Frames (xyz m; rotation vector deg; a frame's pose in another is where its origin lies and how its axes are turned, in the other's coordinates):
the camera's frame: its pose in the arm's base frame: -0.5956 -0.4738 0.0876 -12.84 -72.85 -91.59
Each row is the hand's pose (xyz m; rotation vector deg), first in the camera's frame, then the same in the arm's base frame.
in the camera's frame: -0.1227 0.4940 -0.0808 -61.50 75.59 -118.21
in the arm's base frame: -0.1174 -0.4189 0.2719 -80.70 -51.56 129.82
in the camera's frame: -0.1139 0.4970 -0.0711 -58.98 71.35 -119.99
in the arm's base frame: -0.1231 -0.4161 0.2837 -79.83 -46.27 130.17
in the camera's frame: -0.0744 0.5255 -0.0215 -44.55 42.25 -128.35
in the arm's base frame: -0.1393 -0.3969 0.3485 -70.03 -14.09 129.01
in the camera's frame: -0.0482 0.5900 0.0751 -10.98 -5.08 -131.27
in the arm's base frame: -0.1412 -0.3287 0.4461 -54.66 38.57 111.84
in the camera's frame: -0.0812 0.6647 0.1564 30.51 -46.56 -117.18
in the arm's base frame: -0.1020 -0.2369 0.5037 -40.20 85.53 78.74
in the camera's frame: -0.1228 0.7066 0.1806 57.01 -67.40 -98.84
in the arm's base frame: -0.0606 -0.1889 0.5114 -30.74 110.17 52.13
